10 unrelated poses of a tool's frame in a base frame.
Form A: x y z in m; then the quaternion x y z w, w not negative.
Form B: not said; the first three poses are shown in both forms.
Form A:
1: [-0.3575 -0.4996 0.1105 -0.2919 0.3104 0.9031 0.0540]
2: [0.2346 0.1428 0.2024 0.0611 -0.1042 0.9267 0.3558]
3: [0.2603 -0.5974 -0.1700 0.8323 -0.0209 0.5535 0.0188]
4: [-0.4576 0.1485 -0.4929 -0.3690 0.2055 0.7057 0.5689]
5: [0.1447 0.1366 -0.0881 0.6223 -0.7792 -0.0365 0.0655]
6: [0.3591 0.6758 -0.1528 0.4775 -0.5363 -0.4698 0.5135]
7: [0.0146 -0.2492 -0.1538 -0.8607 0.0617 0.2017 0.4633]
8: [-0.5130 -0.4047 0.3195 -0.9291 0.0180 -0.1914 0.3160]
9: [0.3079 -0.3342 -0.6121 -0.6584 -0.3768 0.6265 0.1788]
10: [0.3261 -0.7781 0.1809 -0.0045 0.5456 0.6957 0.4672]
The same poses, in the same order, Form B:
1: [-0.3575 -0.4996 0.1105 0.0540 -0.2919 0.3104 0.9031]
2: [0.2346 0.1428 0.2024 0.3558 0.0611 -0.1042 0.9267]
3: [0.2603 -0.5974 -0.1700 0.0188 0.8323 -0.0209 0.5535]
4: [-0.4576 0.1485 -0.4929 0.5689 -0.3690 0.2055 0.7057]
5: [0.1447 0.1366 -0.0881 0.0655 0.6223 -0.7792 -0.0365]
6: [0.3591 0.6758 -0.1528 0.5135 0.4775 -0.5363 -0.4698]
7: [0.0146 -0.2492 -0.1538 0.4633 -0.8607 0.0617 0.2017]
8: [-0.5130 -0.4047 0.3195 0.3160 -0.9291 0.0180 -0.1914]
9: [0.3079 -0.3342 -0.6121 0.1788 -0.6584 -0.3768 0.6265]
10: [0.3261 -0.7781 0.1809 0.4672 -0.0045 0.5456 0.6957]
